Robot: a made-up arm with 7 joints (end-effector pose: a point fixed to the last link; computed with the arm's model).
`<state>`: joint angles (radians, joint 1 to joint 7).
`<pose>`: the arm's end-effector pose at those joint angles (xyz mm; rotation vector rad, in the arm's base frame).
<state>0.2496 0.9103 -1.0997 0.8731 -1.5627 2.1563 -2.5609</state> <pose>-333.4 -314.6 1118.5 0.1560 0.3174 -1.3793</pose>
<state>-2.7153 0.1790 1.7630 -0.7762 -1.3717 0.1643 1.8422</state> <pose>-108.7 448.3 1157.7 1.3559 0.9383 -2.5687</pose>
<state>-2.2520 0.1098 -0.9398 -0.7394 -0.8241 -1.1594 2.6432</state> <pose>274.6 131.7 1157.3 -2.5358 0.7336 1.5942</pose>
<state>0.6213 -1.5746 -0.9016 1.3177 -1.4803 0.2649 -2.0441</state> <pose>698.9 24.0 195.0 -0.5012 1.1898 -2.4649</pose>
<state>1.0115 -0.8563 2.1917 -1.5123 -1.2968 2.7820 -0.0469</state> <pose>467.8 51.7 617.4 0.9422 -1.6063 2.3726</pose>
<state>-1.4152 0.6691 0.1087 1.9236 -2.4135 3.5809 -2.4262</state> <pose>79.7 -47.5 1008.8 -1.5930 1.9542 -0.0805</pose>
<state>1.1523 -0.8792 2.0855 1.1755 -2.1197 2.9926 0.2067</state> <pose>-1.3 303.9 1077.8 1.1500 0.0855 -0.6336</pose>
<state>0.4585 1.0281 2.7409 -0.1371 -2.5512 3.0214 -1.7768</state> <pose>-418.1 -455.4 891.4 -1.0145 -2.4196 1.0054</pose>
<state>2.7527 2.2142 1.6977 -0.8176 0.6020 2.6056 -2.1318</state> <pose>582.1 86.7 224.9 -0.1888 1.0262 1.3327</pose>
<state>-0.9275 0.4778 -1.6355 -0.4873 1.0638 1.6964 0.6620</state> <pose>-146.7 343.8 1154.6 -0.2453 0.9065 2.0633</pose>
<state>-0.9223 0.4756 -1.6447 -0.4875 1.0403 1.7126 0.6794</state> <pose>-144.9 341.7 1153.7 -0.2504 0.9182 2.0504</pose>
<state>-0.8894 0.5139 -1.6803 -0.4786 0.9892 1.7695 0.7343</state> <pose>-166.5 350.9 1137.6 -0.3189 0.9756 2.0178</pose>
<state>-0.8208 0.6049 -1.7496 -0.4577 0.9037 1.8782 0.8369</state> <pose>-219.5 368.0 1100.3 -0.4528 1.0813 1.9449</pose>
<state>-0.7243 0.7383 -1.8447 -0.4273 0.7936 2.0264 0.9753</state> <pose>-298.9 378.4 1042.7 -0.6040 1.1955 1.8208</pose>
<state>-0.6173 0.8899 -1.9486 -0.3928 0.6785 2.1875 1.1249</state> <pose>-388.5 369.5 972.6 -0.7149 1.2636 1.6734</pose>
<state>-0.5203 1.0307 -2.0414 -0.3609 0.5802 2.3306 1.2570</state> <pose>-467.7 343.1 902.2 -0.7674 1.2673 1.5551</pose>
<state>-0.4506 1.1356 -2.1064 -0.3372 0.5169 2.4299 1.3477</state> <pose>-522.1 314.0 845.4 -0.7871 1.2375 1.4911</pose>
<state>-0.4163 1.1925 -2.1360 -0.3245 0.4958 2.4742 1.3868</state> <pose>-549.3 297.0 812.3 -0.8054 1.2150 1.4673</pose>
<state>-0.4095 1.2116 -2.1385 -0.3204 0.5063 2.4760 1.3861</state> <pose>-558.0 294.0 799.7 -0.8328 1.2112 1.4625</pose>
